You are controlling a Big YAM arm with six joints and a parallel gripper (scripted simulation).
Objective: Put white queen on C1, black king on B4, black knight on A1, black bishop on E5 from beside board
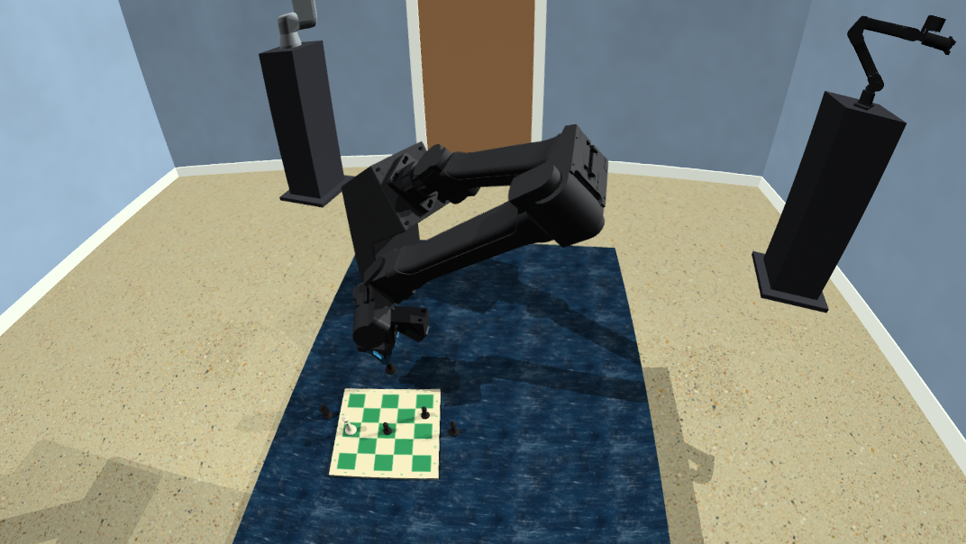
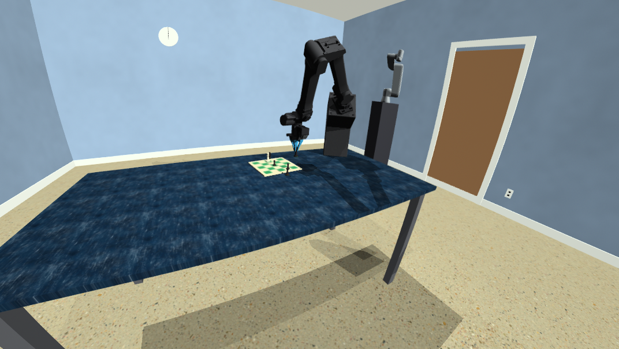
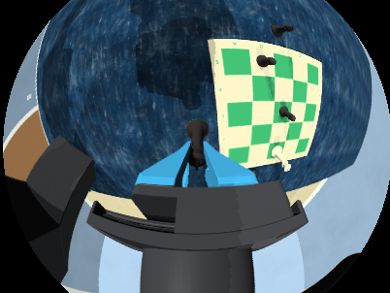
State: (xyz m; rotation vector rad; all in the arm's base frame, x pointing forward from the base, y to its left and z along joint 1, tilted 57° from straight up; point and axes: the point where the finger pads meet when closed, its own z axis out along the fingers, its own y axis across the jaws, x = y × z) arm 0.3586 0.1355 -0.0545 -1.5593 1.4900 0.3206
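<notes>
My hand is 13 cm short of the cream board, 6 cm to the right of it and 7 cm above it. Round my hand: white queen 16 cm ahead, 2 cm to the right, 4 cm below; then black king 1 cm below.
</notes>
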